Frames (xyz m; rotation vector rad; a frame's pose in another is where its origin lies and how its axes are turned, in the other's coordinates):
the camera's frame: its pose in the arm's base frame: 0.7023 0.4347 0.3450 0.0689 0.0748 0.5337
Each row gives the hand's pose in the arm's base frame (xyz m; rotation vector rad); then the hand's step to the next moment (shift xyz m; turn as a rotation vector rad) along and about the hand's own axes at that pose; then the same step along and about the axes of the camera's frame.
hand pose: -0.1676 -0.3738 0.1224 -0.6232 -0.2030 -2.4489
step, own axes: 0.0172 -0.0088 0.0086 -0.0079 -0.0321 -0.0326
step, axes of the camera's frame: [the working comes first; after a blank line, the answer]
step, axes of the arm's base frame: -0.0141 0.0007 0.0158 -0.0258 0.0209 -0.0324

-0.0126 0.0090 0.0144 -0.0098 0.0282 -0.0355
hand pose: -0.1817 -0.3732 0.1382 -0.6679 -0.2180 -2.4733
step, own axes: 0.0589 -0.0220 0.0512 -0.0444 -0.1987 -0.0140
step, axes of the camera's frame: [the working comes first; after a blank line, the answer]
step, axes of the arm's base frame: -0.0334 0.0049 0.0737 -0.0852 0.1818 -0.0365

-0.0301 0.0273 0.0702 0.0216 0.1961 -0.0523
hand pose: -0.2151 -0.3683 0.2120 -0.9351 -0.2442 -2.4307
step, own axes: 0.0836 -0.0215 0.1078 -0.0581 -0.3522 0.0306
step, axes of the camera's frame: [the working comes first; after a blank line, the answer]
step, axes of the arm's base frame: -0.0020 0.0212 0.1364 -0.1323 0.3328 -0.0097

0.0018 0.0309 0.1346 0.0569 0.3518 -0.0368
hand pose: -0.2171 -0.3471 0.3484 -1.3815 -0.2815 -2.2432
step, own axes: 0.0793 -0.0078 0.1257 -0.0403 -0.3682 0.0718
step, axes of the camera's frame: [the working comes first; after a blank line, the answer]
step, axes of the arm's base frame: 0.0648 0.0355 0.1292 -0.1147 0.3584 0.0265

0.0669 0.0087 0.1327 0.0830 0.3680 -0.0004
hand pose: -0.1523 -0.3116 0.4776 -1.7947 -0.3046 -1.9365
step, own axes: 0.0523 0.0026 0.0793 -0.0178 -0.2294 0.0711
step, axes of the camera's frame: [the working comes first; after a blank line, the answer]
step, axes of the arm's base frame: 0.0692 0.0251 0.0601 -0.0486 0.2344 0.0267

0.0690 -0.0084 0.0648 0.0765 0.2281 0.0114
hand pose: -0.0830 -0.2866 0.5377 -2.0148 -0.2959 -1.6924
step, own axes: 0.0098 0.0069 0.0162 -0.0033 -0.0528 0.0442
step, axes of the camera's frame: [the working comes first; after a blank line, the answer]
step, axes of the arm's base frame: 0.0192 0.0007 0.0061 0.0130 0.0676 0.0038

0.0165 -0.0086 0.0077 0.0454 0.0518 0.0018
